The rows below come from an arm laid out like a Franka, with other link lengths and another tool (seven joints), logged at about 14 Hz.
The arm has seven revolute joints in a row. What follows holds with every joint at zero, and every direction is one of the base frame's. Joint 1 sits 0.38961 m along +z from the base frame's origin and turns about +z. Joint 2 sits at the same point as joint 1 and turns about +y. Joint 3 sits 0.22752 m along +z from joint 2 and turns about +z. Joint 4 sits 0.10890 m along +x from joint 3 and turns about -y. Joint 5 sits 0.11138 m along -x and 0.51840 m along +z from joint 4 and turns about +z. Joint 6 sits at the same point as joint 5 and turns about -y. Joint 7 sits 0.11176 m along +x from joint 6 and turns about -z. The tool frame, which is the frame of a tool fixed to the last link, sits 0.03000 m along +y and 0.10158 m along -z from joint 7; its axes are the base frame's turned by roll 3.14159, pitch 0.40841 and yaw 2.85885 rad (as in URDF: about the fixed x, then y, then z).
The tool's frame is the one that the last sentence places.
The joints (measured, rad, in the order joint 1, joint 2, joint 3, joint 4, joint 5, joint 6, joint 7), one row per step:
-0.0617 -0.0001 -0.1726 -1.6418 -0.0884 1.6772 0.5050
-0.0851 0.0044 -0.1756 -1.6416 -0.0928 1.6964 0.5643
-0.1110 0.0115 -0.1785 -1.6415 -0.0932 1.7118 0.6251
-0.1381 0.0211 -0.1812 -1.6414 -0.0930 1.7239 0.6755
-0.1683 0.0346 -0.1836 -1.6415 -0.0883 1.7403 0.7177
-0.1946 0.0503 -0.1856 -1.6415 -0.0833 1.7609 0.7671
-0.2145 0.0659 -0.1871 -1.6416 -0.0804 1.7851 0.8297
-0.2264 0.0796 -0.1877 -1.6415 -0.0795 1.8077 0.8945
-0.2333 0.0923 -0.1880 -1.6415 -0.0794 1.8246 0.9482
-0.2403 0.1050 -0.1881 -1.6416 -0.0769 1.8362 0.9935
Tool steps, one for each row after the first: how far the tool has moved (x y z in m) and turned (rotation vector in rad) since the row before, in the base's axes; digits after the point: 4 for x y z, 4 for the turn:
-0.0006 -0.0216 -0.0007 -0.0074 -0.0190 -0.0833
-0.0015 -0.0232 -0.0031 -0.0021 -0.0141 -0.0878
-0.0025 -0.0238 -0.0055 -0.0007 -0.0076 -0.0787
-0.0030 -0.0255 -0.0080 0.0024 -0.0082 -0.0734
-0.0020 -0.0228 -0.0091 0.0017 -0.0110 -0.0760
-0.0005 -0.0184 -0.0086 -0.0010 -0.0151 -0.0817
0.0011 -0.0120 -0.0072 -0.0023 -0.0154 -0.0748
0.0016 -0.0077 -0.0074 -0.0012 -0.0097 -0.0589
0.0009 -0.0071 -0.0083 0.0027 -0.0048 -0.0513

